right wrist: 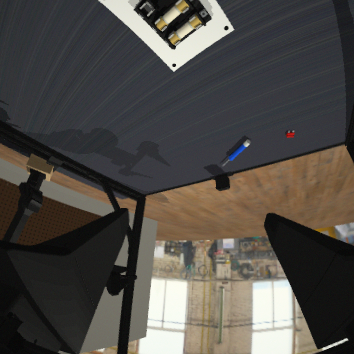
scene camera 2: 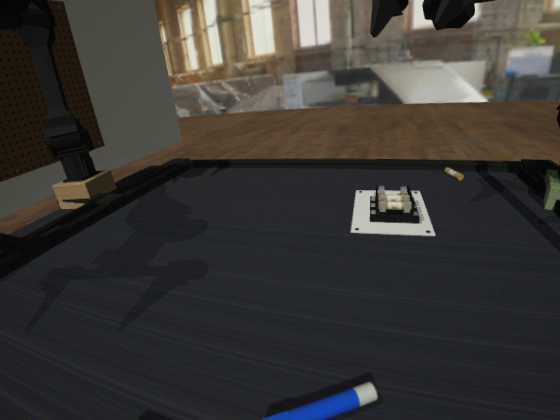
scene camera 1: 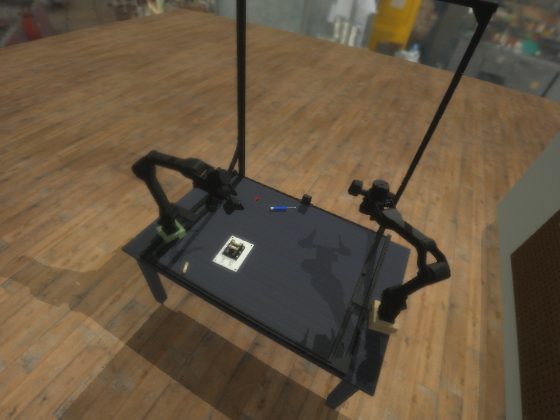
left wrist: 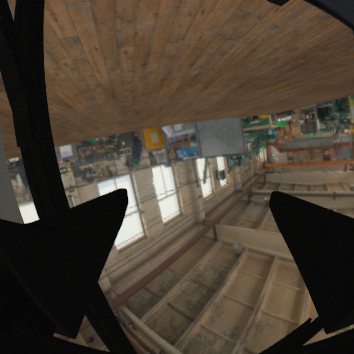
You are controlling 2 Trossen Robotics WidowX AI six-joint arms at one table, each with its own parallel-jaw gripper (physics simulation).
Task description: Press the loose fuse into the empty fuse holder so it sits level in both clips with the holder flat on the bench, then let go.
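Seen in the pictures: left gripper, fingertip midpoint: [right wrist: 131,272] [scene camera 1: 368,184] [left wrist: 200,197]; right gripper, fingertip midpoint: [right wrist: 198,218] [scene camera 2: 401,31] [scene camera 1: 240,202]; left arm's base, link origin: [right wrist: 37,173] [scene camera 2: 81,177] [scene camera 1: 386,314]; right arm's base, link origin: [scene camera 1: 170,228].
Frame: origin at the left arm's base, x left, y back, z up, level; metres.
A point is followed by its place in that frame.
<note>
The loose fuse [scene camera 1: 185,267] @[x 0.041, y -0.869, z -0.050 m] [scene camera 2: 454,174] @[x 0.027, y -0.868, z -0.053 m], pale with brass ends, lies on the bench near the edge, apart from the holder. The black fuse holder [scene camera 1: 230,254] @[x -0.094, y -0.711, z -0.051 m] [scene camera 2: 395,216] @[x -0.163, y -0.703, z -0.052 m] sits flat on a white card [scene camera 1: 227,264] @[x -0.044, y -0.705, z -0.061 m] [scene camera 2: 360,220] @[x -0.155, y -0.649, z -0.061 m] [right wrist: 180,57] @[x -0.183, y -0.659, z -0.061 m]. Two fuses sit side by side in its clips; a further pair of clips, at the back in scene camera 2, stands bare. My right gripper [scene camera 1: 238,200] @[x -0.186, y -0.696, z 0.212 m] [scene camera 2: 411,26] @[x -0.186, y -0.696, z 0.212 m] [right wrist: 198,218] @[x -0.186, y -0.696, z 0.212 m] is open and empty, raised above the bench behind the card in scene camera 1. My left gripper [left wrist: 200,197] @[x -0.407, y -0.191, z 0.298 m] is open and empty, high at the right in scene camera 1.
A blue screwdriver [scene camera 1: 280,208] @[x -0.473, y -0.577, z -0.053 m] [scene camera 2: 325,405] @[x -0.474, y -0.592, z -0.049 m] [right wrist: 239,151] @[x -0.472, y -0.591, z -0.049 m] and a small red piece [scene camera 1: 256,198] @[x -0.504, y -0.729, z -0.057 m] [right wrist: 290,134] @[x -0.506, y -0.731, z -0.056 m] lie toward the far edge in scene camera 1. A black block [scene camera 1: 306,199] [right wrist: 222,182] @[x -0.566, y -0.464, z -0.026 m] is at that edge. Tall frame posts [scene camera 1: 241,90] @[x -0.639, y -0.871, z 0.484 m] [scene camera 1: 440,110] @[x -0.466, y -0.041, z 0.648 m] rise beside the bench.
</note>
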